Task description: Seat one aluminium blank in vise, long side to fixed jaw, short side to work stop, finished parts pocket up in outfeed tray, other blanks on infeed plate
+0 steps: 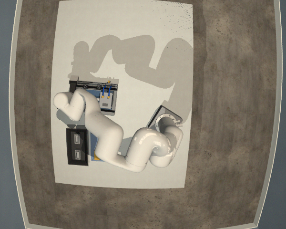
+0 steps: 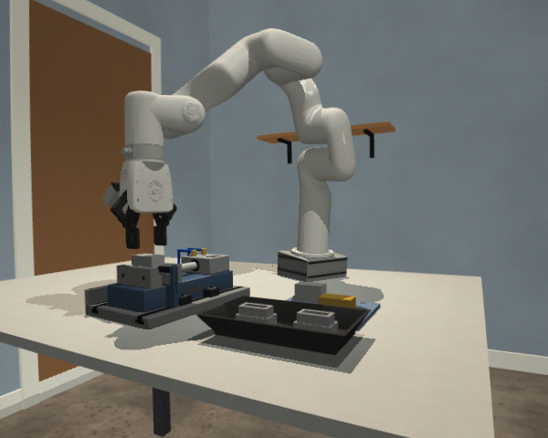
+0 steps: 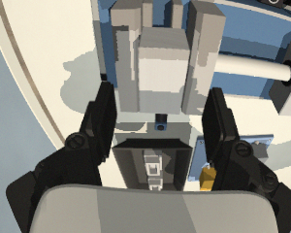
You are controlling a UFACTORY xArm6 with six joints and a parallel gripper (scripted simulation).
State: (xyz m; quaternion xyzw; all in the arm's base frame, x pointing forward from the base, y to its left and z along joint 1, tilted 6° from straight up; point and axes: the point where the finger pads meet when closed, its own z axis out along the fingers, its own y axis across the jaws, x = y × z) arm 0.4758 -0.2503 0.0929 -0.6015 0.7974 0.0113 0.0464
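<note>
Now: hand 50 mm above the aluminium blank. The rest, counted from my hand: fixed jaw 30 mm ahead, 10 mm to the right, 70 mm below; then work stop 10 mm ahead, 50 mm to the left, 60 mm below; then moving jaw block 30 mm behind, 10 mm to the left, 70 mm below.
</note>
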